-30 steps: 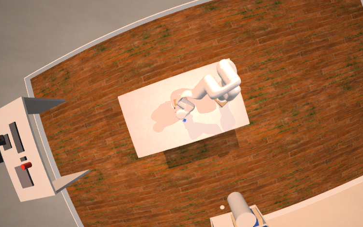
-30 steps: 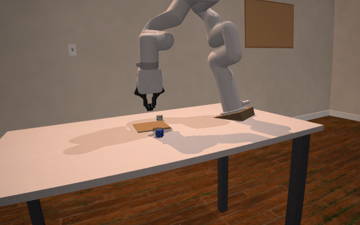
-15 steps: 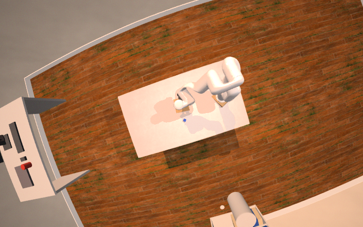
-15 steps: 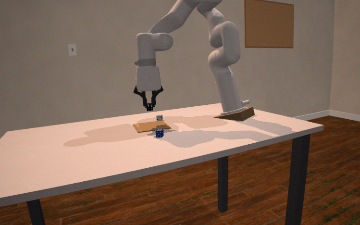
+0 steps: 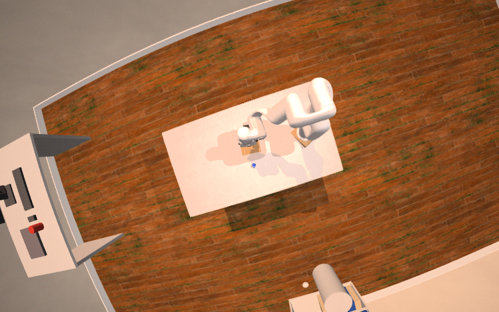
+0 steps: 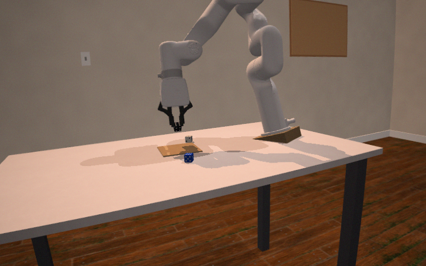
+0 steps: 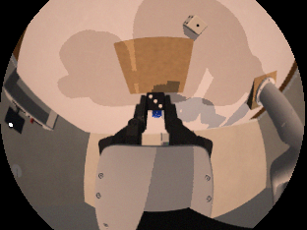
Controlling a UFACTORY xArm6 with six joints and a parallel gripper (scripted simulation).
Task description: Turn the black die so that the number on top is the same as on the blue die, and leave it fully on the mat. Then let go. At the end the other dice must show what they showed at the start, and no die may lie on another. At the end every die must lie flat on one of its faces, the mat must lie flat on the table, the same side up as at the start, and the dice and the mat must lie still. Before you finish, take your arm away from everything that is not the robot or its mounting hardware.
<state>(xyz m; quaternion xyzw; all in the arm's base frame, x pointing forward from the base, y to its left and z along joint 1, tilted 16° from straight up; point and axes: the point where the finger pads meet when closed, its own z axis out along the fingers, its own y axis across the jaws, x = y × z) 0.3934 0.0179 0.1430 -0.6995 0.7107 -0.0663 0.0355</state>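
Right now my hand is 20 mm above the black die. From my hand the other things lie so: blue die: 10 mm ahead, 160 mm to the left, 90 mm below; then mat: 100 mm below; then white die: 70 mm behind, 100 mm to the right, 90 mm below.
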